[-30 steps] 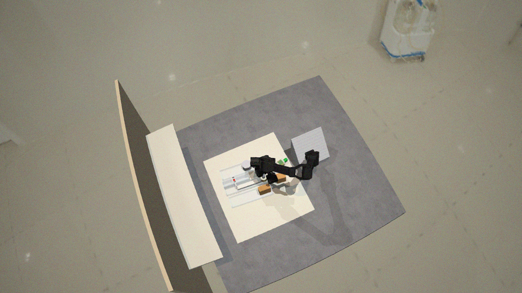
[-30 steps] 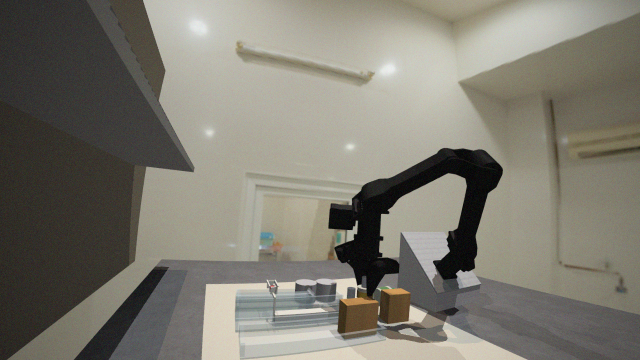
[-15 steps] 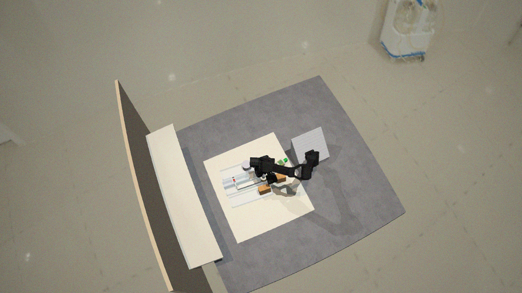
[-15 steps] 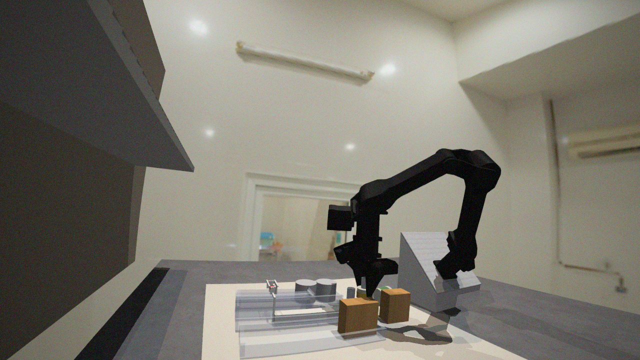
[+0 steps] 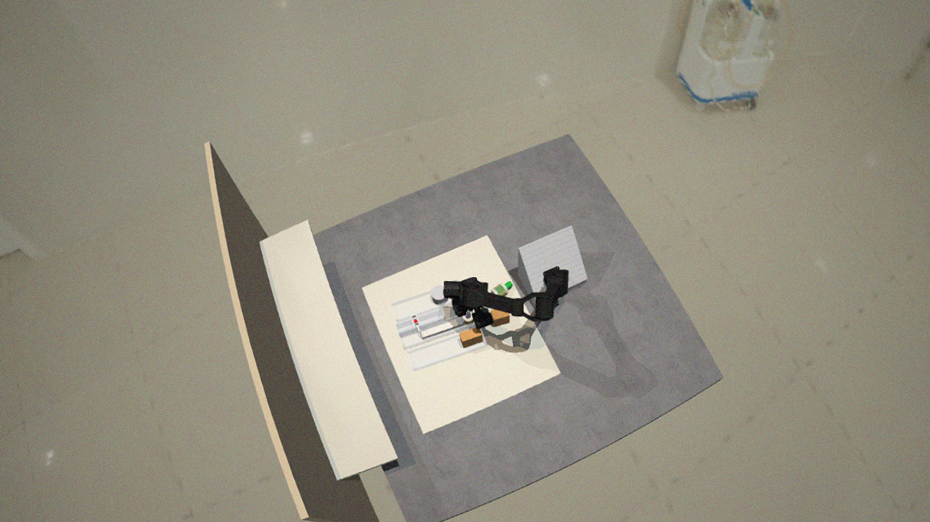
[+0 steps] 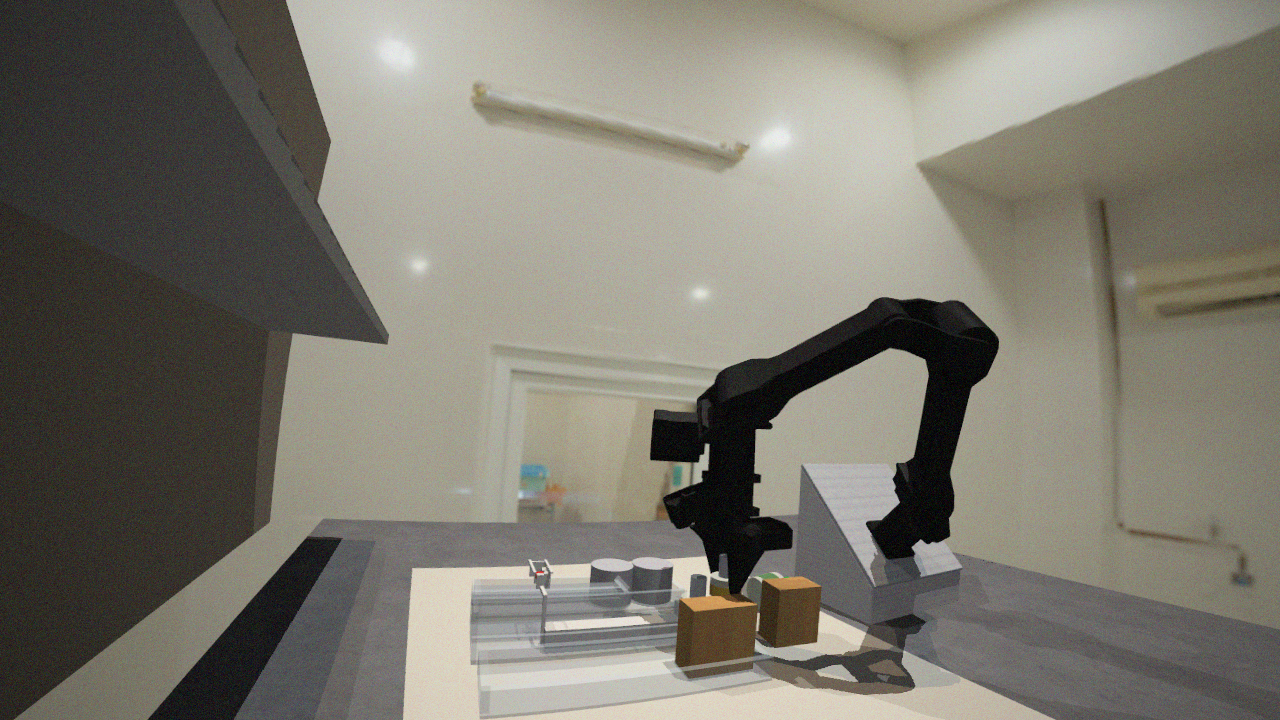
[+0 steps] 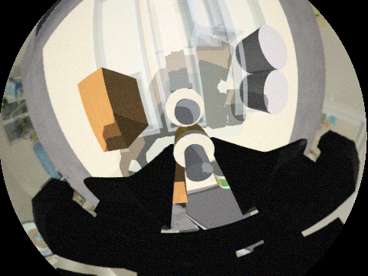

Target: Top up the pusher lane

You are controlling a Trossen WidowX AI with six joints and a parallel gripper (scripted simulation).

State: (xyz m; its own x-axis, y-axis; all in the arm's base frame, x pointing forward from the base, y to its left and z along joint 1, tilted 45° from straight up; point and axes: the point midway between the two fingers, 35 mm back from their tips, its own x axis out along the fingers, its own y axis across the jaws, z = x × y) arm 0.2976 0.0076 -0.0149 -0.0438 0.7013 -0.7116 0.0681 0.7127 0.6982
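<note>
The clear pusher lane lies 180 mm ahead of my gripper tip, 30 mm to the right of it and 40 mm below it. From my gripper tip the other things lie so: pusher plate: 150 mm ahead, 40 mm to the right, 10 mm below; then green-banded jar: 130 mm behind, 60 mm to the right, 30 mm below; then shelf: 540 mm ahead, 20 mm to the left, 310 mm above.
</note>
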